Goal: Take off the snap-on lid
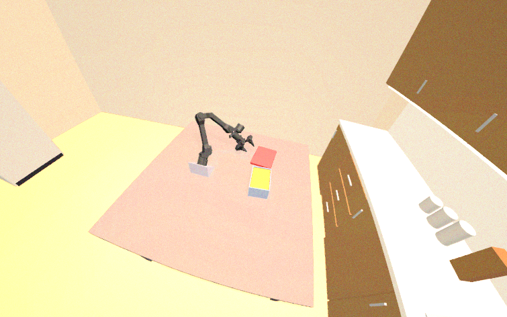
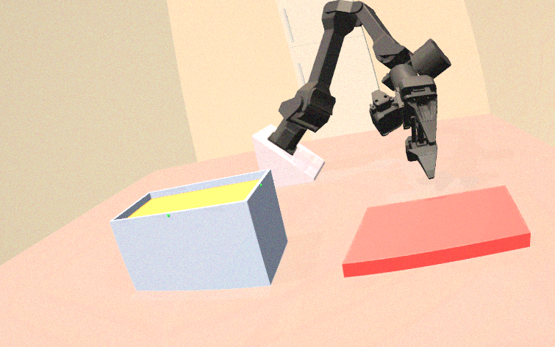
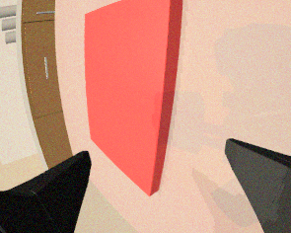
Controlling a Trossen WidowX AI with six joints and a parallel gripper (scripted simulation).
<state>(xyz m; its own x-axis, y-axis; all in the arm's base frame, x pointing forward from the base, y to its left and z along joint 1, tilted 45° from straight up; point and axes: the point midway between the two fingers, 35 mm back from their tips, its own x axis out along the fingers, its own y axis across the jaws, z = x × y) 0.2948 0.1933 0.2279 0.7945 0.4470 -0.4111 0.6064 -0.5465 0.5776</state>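
The red lid lies 13 cm ahead of my gripper tip, 1 cm to the right of it and 5 cm below it. The rest, counted from my gripper tip: pale blue storage box (13 cm ahead, 33 cm to the right, 1 cm below).
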